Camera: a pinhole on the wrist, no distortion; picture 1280 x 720 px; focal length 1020.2 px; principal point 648.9 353.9 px. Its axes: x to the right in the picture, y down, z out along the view. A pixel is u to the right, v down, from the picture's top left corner.
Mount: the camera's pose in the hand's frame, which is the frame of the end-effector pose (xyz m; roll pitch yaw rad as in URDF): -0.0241 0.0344 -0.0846 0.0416 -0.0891 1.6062
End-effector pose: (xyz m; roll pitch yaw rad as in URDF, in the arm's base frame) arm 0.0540 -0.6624 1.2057 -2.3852 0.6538 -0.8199
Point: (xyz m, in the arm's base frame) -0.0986 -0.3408 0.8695
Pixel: 1195.3 466.9
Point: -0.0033 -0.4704 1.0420
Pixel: 955.6 450.4
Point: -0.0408 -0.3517 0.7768
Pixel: 1148.1 281.1
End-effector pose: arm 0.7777 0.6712 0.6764 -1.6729 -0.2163 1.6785
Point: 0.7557 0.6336 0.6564
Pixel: 517.3 534.8
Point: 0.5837 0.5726 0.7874
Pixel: 104.8 516.4
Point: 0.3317 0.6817 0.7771
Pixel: 415.4 210.6
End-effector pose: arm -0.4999 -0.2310 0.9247 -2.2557 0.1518 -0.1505
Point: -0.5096 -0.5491 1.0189
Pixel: behind the camera
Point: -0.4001 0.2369 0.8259
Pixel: 231.7 286.4
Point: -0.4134 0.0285 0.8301
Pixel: 341.0 172.1
